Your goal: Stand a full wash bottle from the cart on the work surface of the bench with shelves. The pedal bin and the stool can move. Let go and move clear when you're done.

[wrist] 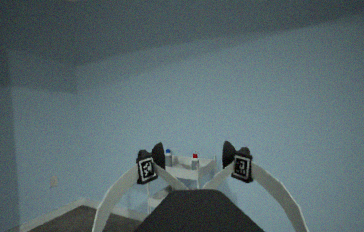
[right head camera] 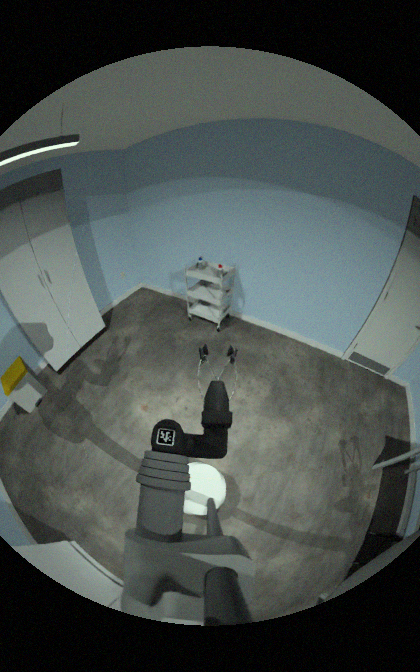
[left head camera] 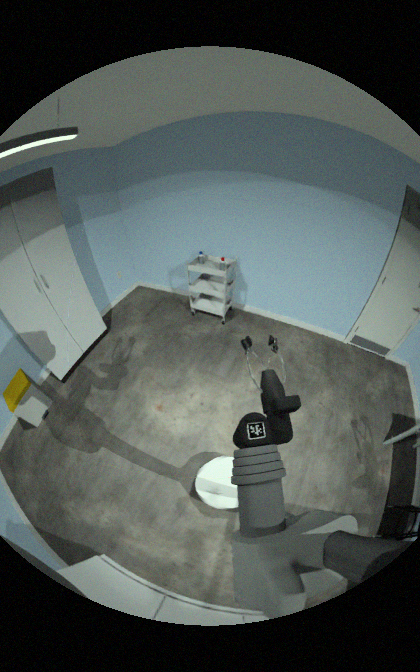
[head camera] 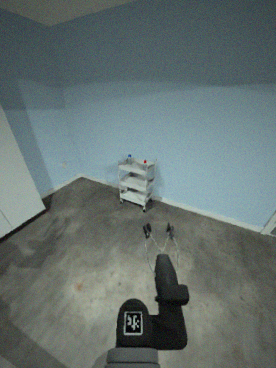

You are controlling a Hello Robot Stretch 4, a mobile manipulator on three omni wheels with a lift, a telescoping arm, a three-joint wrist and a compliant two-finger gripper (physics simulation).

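Frame: origin at the robot's base, x right, y ahead, z up, level; centimetres.
Where they show: hand at its tool point: (wrist: 193,158) (right head camera: 217,350) (left head camera: 259,340) (head camera: 158,227); robot's base at its link origin: (right head camera: 197,487) (left head camera: 223,481).
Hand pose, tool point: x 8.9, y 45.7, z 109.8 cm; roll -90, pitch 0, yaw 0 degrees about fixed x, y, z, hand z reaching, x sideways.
Each offset is from my tool point to the top centre of the thing.
A white three-tier cart (head camera: 132,169) (left head camera: 207,270) (right head camera: 202,276) (wrist: 184,174) stands against the blue wall. On its top tier stand a blue-capped bottle {dx -18.7, dy +161.7, dz -28.9 cm} (head camera: 129,159) (left head camera: 201,259) (right head camera: 201,264) (wrist: 168,160) at the left and a red-capped bottle {dx +3.8, dy +141.2, dz -28.9 cm} (head camera: 145,164) (left head camera: 222,264) (right head camera: 220,271) (wrist: 195,163) at the right. Their fill levels are too small to tell. My gripper (head camera: 158,230) (left head camera: 259,343) (right head camera: 218,353) (wrist: 193,156) is open and empty. It points toward the cart, some way short of it. In the wrist view both bottles show between the fingertips. The bench's work surface cannot be made out clearly.
A white pedal bin with a yellow lid (left head camera: 32,409) (right head camera: 27,396) stands at the left, near a tall white cabinet (left head camera: 45,265) (right head camera: 52,280). A door (left head camera: 387,300) (right head camera: 390,310) is at the right. White low cupboards (left head camera: 125,582) (right head camera: 60,565) are at the lower left.
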